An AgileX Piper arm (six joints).
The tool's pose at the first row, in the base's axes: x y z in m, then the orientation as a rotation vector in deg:
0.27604 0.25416 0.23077 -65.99 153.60 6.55
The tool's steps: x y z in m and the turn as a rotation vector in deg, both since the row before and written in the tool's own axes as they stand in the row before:
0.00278 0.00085 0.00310 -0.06 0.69 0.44
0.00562 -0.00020 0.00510 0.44 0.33 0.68
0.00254 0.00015 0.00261 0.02 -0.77 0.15
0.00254 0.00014 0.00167 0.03 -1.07 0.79
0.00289 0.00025 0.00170 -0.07 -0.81 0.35
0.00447 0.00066 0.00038 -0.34 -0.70 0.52
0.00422 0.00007 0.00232 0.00 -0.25 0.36
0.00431 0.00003 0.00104 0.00 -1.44 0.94
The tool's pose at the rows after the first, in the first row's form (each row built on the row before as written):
0.27410 0.25327 0.22710 -65.67 154.48 6.33
0.27127 0.24994 0.22089 -64.75 155.06 5.66
0.26985 0.24865 0.21779 -64.27 154.47 6.07
0.26830 0.24724 0.21558 -62.83 153.98 6.72
0.26645 0.24573 0.21322 -62.10 153.48 7.29
0.26297 0.24326 0.21168 -61.27 153.23 8.20
0.26045 0.24094 0.20830 -60.71 153.21 8.39
0.25762 0.23832 0.20611 -58.97 152.46 9.27

